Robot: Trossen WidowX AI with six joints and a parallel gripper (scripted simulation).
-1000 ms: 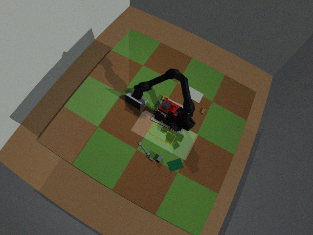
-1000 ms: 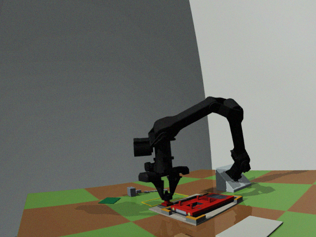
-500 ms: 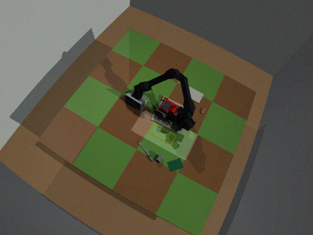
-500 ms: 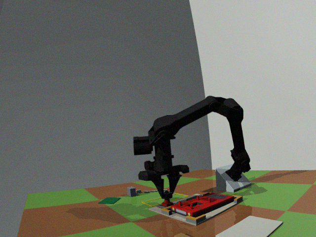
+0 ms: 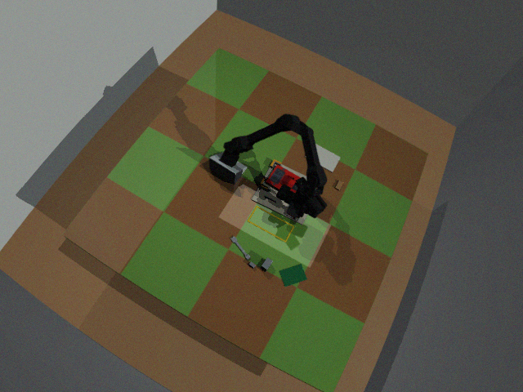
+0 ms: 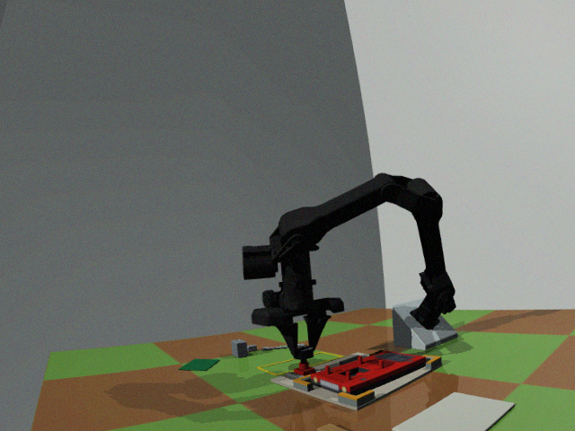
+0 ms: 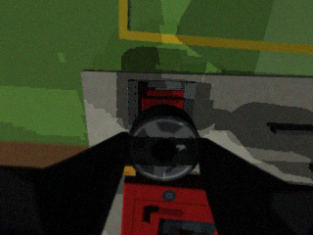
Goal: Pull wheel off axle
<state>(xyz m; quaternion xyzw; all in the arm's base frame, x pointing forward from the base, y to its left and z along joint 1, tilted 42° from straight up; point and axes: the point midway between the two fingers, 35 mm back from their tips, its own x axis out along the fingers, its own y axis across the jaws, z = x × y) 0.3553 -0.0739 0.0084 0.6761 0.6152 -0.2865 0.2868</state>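
The grey base plate is 60 mm behind my gripper tip, 90 mm to the left of it and 40 mm below it. From my gripper tip the other things lie so: white plate (10 mm ahead, 330 mm to the left, 50 mm below); then tan block (140 mm ahead, 230 mm to the left, 50 mm below); then dark green card (120 mm ahead, 250 mm to the right, 50 mm below).
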